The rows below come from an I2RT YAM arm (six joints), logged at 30 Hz.
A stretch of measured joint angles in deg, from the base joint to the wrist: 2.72, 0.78, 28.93, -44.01, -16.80, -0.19; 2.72, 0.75, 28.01, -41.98, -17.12, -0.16; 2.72, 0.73, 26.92, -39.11, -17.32, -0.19; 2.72, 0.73, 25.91, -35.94, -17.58, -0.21; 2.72, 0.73, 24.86, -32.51, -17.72, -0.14; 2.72, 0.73, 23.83, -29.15, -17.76, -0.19; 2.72, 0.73, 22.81, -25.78, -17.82, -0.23; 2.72, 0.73, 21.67, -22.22, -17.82, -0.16; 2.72, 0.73, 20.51, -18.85, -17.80, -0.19; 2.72, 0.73, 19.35, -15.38, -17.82, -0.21; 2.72, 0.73, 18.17, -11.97, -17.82, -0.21; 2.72, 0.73, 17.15, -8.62, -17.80, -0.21; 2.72, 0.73, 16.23, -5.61, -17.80, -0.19; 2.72, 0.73, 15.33, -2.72, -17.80, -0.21; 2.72, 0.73, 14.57, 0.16, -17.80, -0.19; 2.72, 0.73, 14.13, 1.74, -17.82, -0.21; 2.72, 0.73, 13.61, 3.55, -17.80, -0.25; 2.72, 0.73, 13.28, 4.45, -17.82, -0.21
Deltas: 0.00, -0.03, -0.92, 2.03, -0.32, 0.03; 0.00, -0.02, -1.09, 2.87, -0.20, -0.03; 0.00, 0.00, -1.01, 3.17, -0.26, -0.02; 0.00, 0.00, -1.05, 3.43, -0.14, 0.07; 0.00, 0.00, -1.03, 3.36, -0.04, -0.05; 0.00, 0.00, -1.02, 3.37, -0.06, -0.04; 0.00, 0.00, -1.14, 3.56, 0.00, 0.07; 0.00, 0.00, -1.16, 3.37, 0.02, -0.03; 0.00, 0.00, -1.16, 3.47, -0.02, -0.02; 0.00, 0.00, -1.18, 3.41, 0.00, 0.00; 0.00, 0.00, -1.02, 3.35, 0.02, 0.00; 0.00, 0.00, -0.92, 3.01, 0.00, 0.02; 0.00, 0.00, -0.90, 2.89, 0.00, -0.02; 0.00, 0.00, -0.76, 2.88, 0.00, 0.02; 0.00, 0.00, -0.44, 1.58, -0.02, -0.02; 0.00, 0.00, -0.52, 1.81, 0.02, -0.04; 0.00, 0.00, -0.33, 0.90, -0.02, 0.04
